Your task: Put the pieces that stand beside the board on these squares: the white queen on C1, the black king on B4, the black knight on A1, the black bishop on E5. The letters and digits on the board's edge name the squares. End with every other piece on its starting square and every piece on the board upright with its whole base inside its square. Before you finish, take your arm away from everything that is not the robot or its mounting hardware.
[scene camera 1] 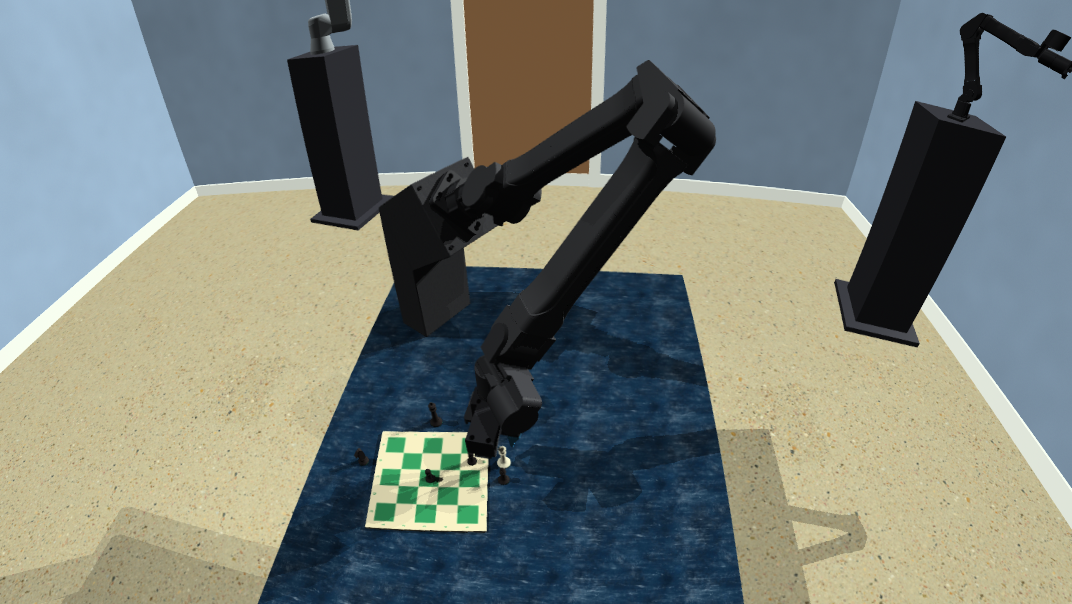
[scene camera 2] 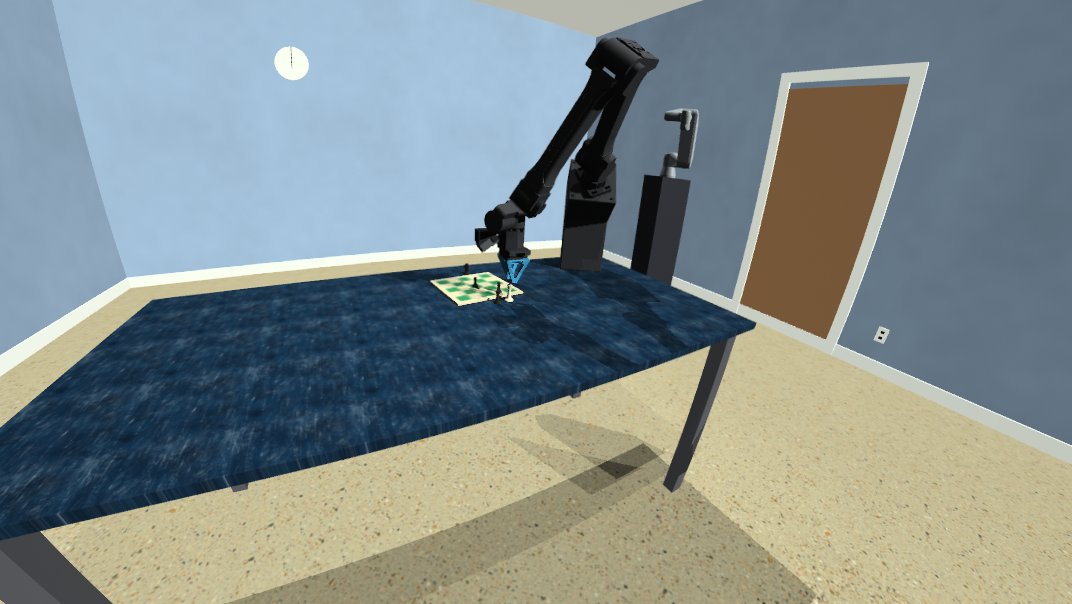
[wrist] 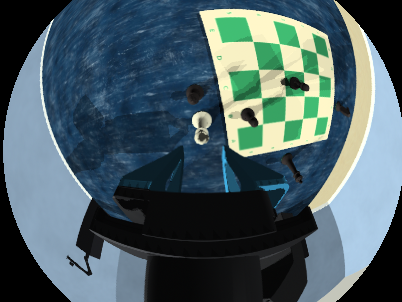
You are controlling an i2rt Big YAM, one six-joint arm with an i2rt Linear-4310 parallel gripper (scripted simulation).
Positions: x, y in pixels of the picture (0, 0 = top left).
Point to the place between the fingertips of the gripper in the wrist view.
At 203, 150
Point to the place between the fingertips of the gripper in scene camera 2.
At 511, 280
